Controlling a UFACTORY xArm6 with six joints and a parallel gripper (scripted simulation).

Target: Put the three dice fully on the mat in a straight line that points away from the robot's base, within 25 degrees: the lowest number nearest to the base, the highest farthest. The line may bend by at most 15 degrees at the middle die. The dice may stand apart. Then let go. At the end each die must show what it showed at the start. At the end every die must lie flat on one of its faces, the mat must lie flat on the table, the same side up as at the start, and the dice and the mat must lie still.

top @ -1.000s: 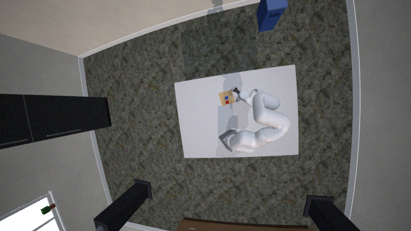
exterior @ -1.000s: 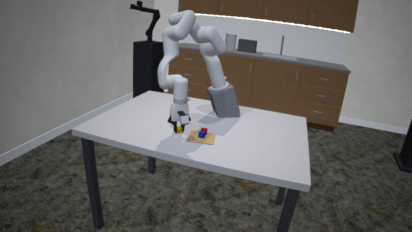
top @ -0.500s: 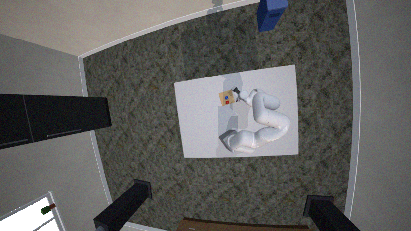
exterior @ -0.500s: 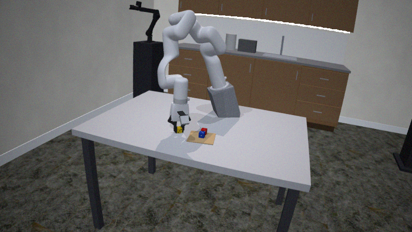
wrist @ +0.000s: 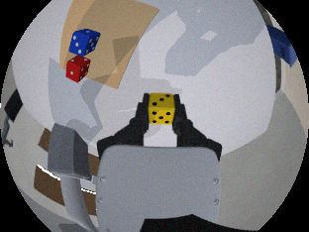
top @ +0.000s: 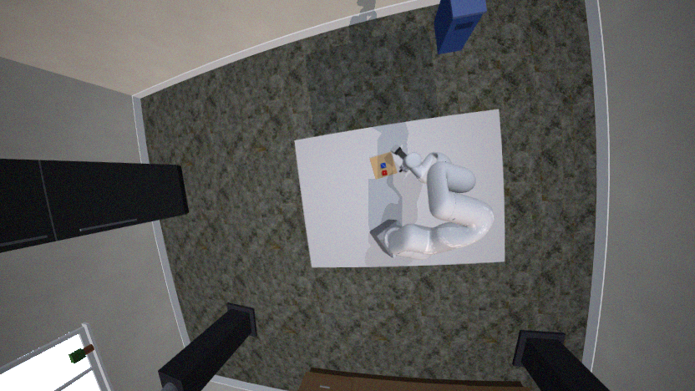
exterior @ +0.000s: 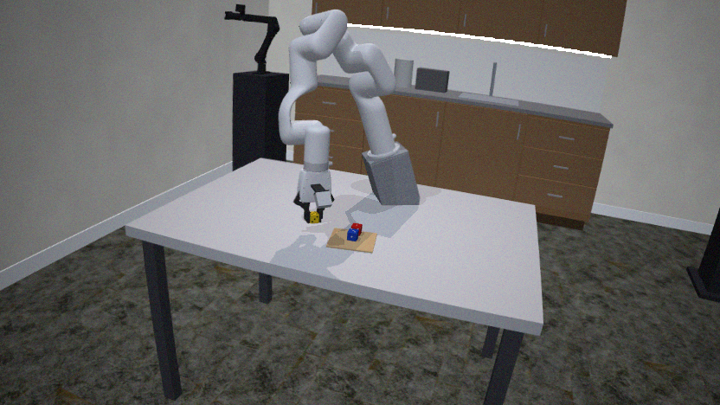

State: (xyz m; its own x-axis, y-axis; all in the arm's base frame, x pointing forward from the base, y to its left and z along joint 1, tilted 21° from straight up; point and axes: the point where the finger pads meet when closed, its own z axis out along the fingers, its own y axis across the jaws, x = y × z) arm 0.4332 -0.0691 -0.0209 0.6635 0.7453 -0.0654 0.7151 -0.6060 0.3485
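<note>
Now: the blue die 14 cm to the left of my hand, 3 cm below it and 1 cm behind it. Also, from my hand: red die (13 cm to the left, 5 cm behind, 3 cm below); then yellow die (1 cm below); then tan mat (14 cm to the left, 5 cm below, 1 cm behind).
</note>
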